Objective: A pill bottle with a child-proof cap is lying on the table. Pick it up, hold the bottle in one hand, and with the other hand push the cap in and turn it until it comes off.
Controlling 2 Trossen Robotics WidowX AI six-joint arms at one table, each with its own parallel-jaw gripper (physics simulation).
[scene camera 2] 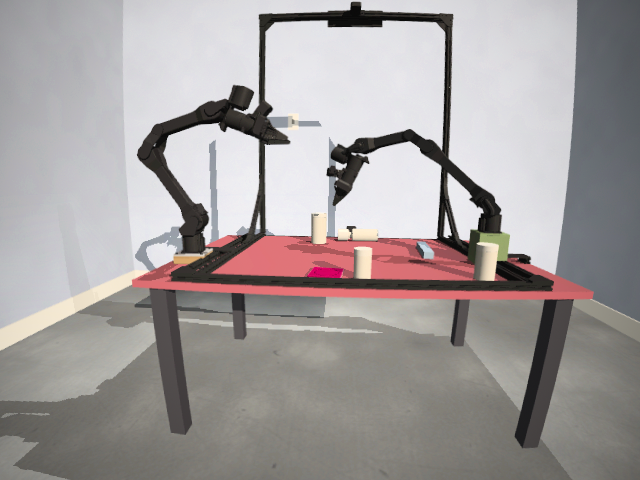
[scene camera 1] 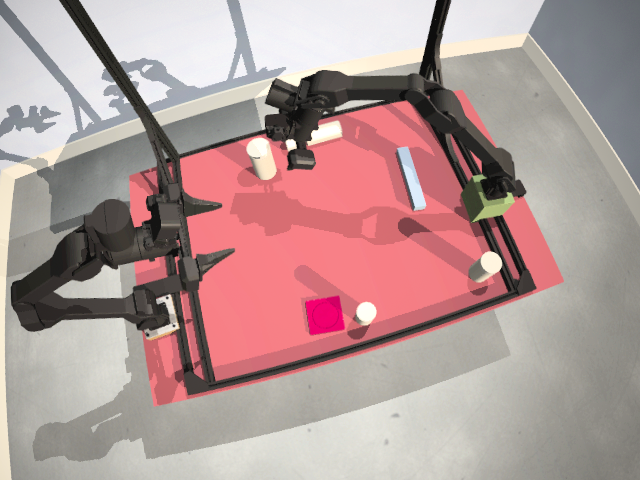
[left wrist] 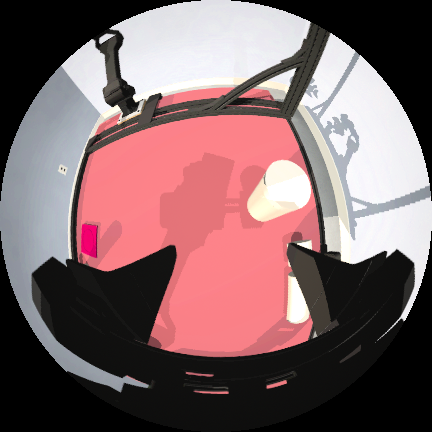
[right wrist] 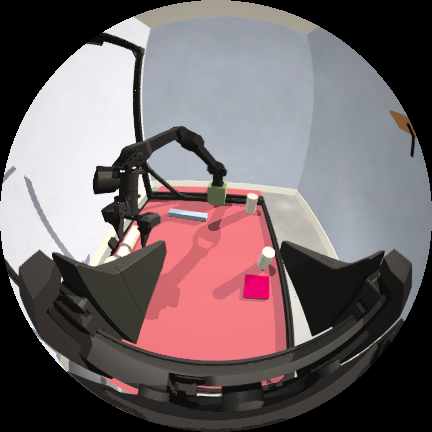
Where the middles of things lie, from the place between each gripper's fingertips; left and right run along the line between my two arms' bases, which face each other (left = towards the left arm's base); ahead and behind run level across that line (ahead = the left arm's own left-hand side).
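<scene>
With the cream pill bottle (left wrist: 297,311) as the reference, my right gripper is 27 cm to the right of it, 39 cm past it and 36 cm above it. The light blue bar (scene camera 1: 410,176) is 50 cm to the left of my right hand, 15 cm behind it and 37 cm below it.
For my left hand, the cream pill bottle is 11 cm to the left of it, 14 cm behind it and 14 cm below it, and going by their middles, that bottle is the nearest to my left hand of the things named here. The light blue bar is 34 cm to the left of my left hand, 10 cm ahead of it and 16 cm below it. By its middle, the bar is nearer to my left hand than to my right gripper.
</scene>
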